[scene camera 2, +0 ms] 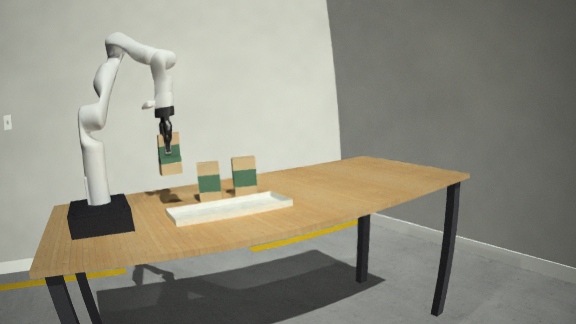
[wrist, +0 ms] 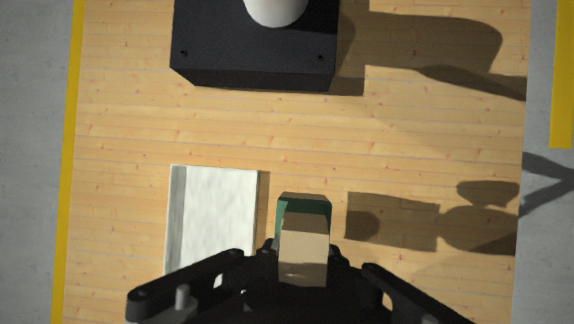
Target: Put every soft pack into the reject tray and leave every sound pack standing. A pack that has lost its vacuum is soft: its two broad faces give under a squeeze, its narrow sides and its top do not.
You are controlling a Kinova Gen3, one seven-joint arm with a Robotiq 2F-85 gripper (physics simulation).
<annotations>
white reject tray: scene camera 2; wrist
same spot on white reject tray: [wrist: 210, 209] = [scene camera 2: 192, 216]
</annotations>
